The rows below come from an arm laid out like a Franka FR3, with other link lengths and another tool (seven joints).
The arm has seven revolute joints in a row. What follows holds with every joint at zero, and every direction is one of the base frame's.
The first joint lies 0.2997 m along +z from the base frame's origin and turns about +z.
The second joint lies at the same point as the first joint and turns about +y.
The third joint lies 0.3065 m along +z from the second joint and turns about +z.
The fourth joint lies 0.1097 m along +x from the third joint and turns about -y.
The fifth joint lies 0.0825 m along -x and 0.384 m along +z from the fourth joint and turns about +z.
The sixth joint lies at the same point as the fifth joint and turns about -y.
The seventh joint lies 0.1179 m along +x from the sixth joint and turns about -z.
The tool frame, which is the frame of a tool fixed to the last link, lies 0.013 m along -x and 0.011 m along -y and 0.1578 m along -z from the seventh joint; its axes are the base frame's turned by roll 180, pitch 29.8 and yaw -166.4 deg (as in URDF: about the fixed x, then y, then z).
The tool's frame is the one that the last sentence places.
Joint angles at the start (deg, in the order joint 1, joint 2, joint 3, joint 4, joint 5, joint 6, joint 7):
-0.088 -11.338 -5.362 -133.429 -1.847 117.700 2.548
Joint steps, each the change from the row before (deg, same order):
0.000 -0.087 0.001 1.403 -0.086 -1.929 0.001
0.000 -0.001 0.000 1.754 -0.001 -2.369 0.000
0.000 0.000 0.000 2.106 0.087 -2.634 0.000
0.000 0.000 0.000 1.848 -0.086 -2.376 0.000
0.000 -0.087 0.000 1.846 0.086 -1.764 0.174
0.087 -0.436 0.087 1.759 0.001 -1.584 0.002
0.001 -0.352 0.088 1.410 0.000 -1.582 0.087
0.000 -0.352 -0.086 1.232 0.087 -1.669 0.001
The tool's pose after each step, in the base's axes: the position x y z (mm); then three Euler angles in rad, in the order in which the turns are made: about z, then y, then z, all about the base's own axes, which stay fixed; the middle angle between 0 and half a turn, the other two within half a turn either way. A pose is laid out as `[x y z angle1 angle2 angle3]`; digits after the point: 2 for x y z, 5 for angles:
[506.79 -61.71 331.02 0.01417 2.70697 0.12896]
[508.59 -62.30 341.52 0.01822 2.71757 0.13164]
[510.89 -62.84 354.59 0.02483 2.72642 0.13580]
[512.29 -63.56 366.12 0.02532 2.73582 0.13584]
[514.94 -63.98 379.40 0.02549 2.73275 0.13142]
[516.97 -62.99 395.49 0.01982 2.72234 0.12831]
[517.20 -62.52 408.00 0.01762 2.71930 0.12553]
[516.01 -63.36 418.86 0.02326 2.72038 0.12799]

